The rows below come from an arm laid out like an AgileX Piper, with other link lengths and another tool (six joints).
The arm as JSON. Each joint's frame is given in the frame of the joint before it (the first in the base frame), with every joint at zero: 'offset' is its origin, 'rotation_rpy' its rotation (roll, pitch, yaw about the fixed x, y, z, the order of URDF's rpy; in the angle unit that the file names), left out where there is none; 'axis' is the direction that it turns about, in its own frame. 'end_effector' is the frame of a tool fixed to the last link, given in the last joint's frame.
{
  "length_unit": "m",
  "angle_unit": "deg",
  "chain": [
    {
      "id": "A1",
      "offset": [
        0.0,
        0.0,
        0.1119
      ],
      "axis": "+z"
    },
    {
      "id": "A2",
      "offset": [
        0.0,
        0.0,
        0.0
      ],
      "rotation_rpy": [
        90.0,
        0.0,
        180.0
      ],
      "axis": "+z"
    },
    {
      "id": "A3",
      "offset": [
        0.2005,
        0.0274,
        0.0
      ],
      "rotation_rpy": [
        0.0,
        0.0,
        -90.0
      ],
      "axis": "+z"
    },
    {
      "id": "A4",
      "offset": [
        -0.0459,
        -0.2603,
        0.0
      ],
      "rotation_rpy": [
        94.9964,
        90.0,
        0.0
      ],
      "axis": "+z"
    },
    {
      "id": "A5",
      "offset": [
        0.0,
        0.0,
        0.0
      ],
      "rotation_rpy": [
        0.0,
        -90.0,
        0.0
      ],
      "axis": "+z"
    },
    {
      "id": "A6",
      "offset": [
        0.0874,
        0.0,
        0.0
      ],
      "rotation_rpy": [
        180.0,
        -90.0,
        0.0
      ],
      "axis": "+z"
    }
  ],
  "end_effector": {
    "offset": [
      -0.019,
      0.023,
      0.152
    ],
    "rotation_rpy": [
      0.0,
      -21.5,
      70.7
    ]
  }
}
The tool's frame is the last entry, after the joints.
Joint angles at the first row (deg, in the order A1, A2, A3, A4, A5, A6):
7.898, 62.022, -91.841, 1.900, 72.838, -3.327
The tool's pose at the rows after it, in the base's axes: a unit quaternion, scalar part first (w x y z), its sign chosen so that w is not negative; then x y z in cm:
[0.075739, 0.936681, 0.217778, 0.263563, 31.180, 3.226, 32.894]
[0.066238, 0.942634, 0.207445, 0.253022, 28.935, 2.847, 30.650]
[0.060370, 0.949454, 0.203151, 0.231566, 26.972, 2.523, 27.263]
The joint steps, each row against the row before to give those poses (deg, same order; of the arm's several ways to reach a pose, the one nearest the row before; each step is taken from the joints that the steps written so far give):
-0.002, -7.174, 7.481, 0.002, 0.137, 1.498
0.003, -7.523, 8.619, -0.003, 0.141, 1.695
-0.001, -7.332, 9.743, -0.038, 0.117, 0.916

